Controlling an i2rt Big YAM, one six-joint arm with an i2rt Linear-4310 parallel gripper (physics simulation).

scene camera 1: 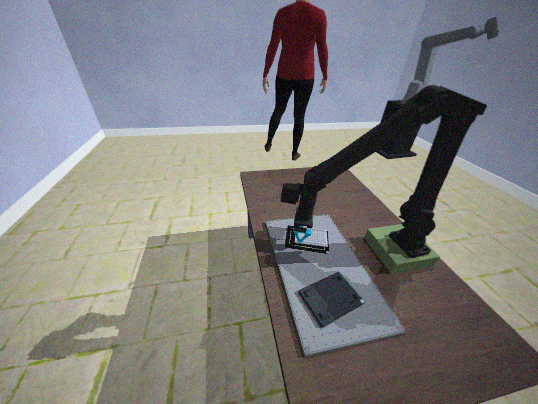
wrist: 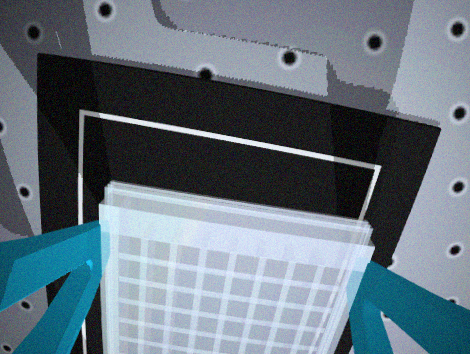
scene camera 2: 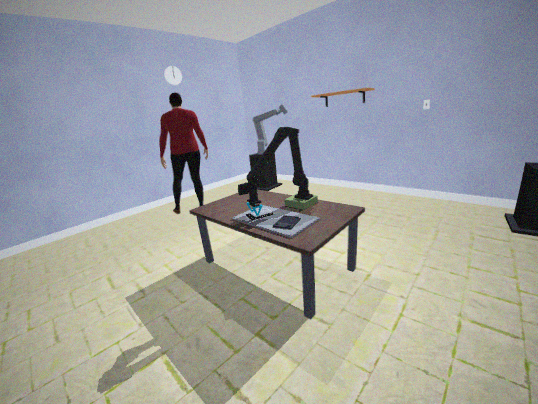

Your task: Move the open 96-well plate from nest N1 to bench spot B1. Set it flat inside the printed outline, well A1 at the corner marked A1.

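Where they show: gripper, between the fingertips: [scene camera 1: 299,234] [wrist: 231,256] [scene camera 2: 255,214]; arm's base, origin of its link: [scene camera 1: 408,244] [scene camera 2: 303,197].
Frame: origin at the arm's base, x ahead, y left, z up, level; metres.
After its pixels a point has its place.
Observation:
The clear 96-well plate [scene camera 1: 317,239] @[x 0.312, y -0.130, z -0.026 m] [wrist: 215,285] @[x 0.361, y -0.169, z -0.027 m] is over the black B1 card [wrist: 215,102] @[x 0.416, y -0.185, z -0.038 m], near the far end of the board. In the wrist view its far edge lies inside the white outline [wrist: 225,138] @[x 0.404, y -0.185, z -0.038 m], with a black gap between. Its right edge overlaps the outline's right line there, and a strip of black shows on its left. It looks level; whether it touches the card is unclear. My gripper [scene camera 1: 302,236] @[x 0.368, y -0.176, z -0.031 m] [scene camera 2: 254,211] @[x 0.368, y -0.176, z -0.031 m] [wrist: 231,256] @[x 0.368, y -0.176, z -0.031 m] is shut on the plate, one blue finger at each side. The A1 marks cannot be made out. Nest N1 [scene camera 1: 332,300] @[x 0.382, y 0.114, z -0.028 m] [scene camera 2: 287,222] @[x 0.395, y 0.113, z -0.029 m] is a dark block holding no plate.
The perforated grey board [scene camera 1: 350,340] @[x 0.386, y 0.223, z -0.040 m] [scene camera 2: 300,231] @[x 0.436, y 0.229, z -0.046 m] lies on the brown table [scene camera 1: 450,350] @[x 0.130, y 0.314, z -0.053 m] [scene camera 2: 325,235] @[x 0.407, y 0.372, z -0.053 m]. The arm's green base block [scene camera 1: 415,265] @[x 0.023, y 0.074, z -0.029 m] [scene camera 2: 301,201] @[x 0.090, y 0.033, z -0.002 m] stands beside the board. A person in red [scene camera 1: 301,45] [scene camera 2: 180,131] stands beyond the table.

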